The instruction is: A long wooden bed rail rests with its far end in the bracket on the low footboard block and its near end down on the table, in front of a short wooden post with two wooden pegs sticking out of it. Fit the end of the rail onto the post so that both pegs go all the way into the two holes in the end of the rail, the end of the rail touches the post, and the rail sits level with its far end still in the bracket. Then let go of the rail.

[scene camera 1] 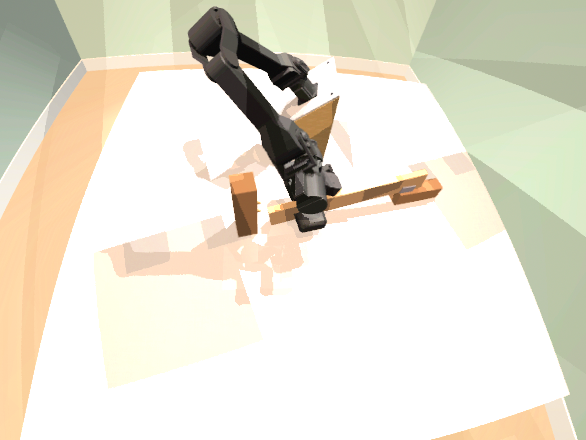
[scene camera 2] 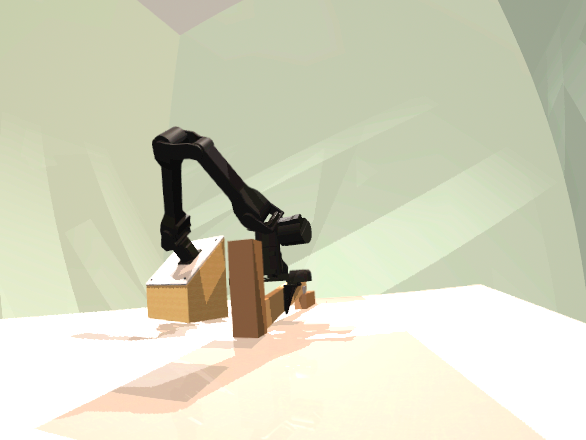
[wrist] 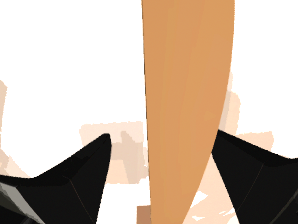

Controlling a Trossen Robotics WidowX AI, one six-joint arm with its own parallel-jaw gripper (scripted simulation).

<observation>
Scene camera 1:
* gripper: 298, 213
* long wooden rail: 383, 187
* short wooden post: 243, 189
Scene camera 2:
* gripper: 272, 315
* long wooden rail: 274, 300
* short wooden post: 247, 287
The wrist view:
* gripper: 160, 137
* long wooden rail: 187, 58
</observation>
